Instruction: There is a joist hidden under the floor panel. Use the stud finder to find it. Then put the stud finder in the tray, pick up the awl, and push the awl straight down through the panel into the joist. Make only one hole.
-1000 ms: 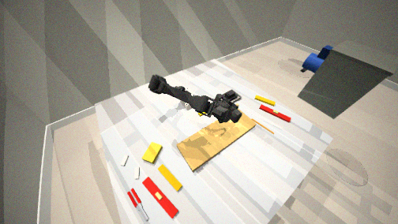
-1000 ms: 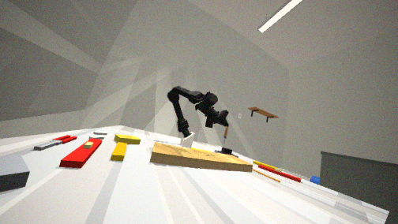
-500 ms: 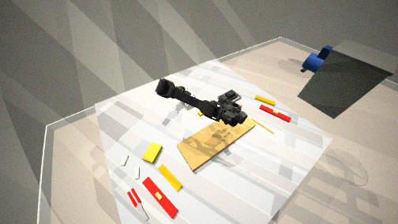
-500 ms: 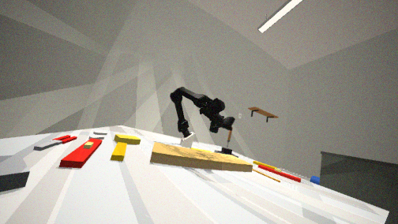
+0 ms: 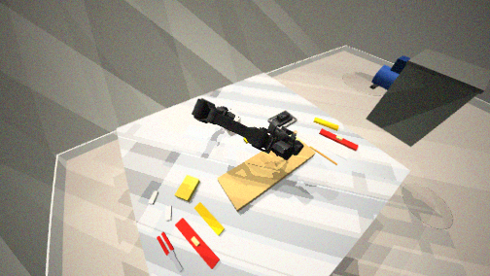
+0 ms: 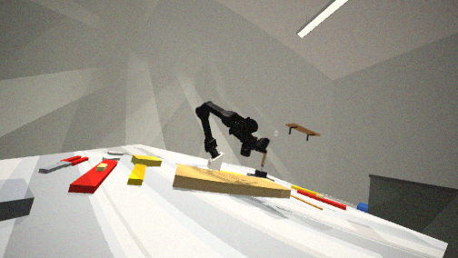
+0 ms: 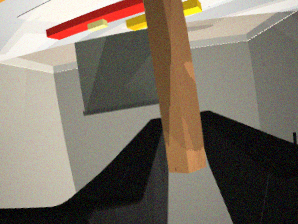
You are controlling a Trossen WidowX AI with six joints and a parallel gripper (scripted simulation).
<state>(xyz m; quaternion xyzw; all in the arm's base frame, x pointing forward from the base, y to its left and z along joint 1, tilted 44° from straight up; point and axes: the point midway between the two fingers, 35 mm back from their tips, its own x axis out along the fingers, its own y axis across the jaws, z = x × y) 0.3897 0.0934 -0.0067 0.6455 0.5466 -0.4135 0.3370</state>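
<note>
Now: the awl 60 mm below my gripper tip. From my gripper tip the other things lie so: stud finder 200 mm behind, 180 mm to the left, 140 mm below; then orange pencil 180 mm below, 160 mm to the left, 140 mm ahead; then grey-framed tray 200 mm to the left, 200 mm behind, 170 mm below.
</note>
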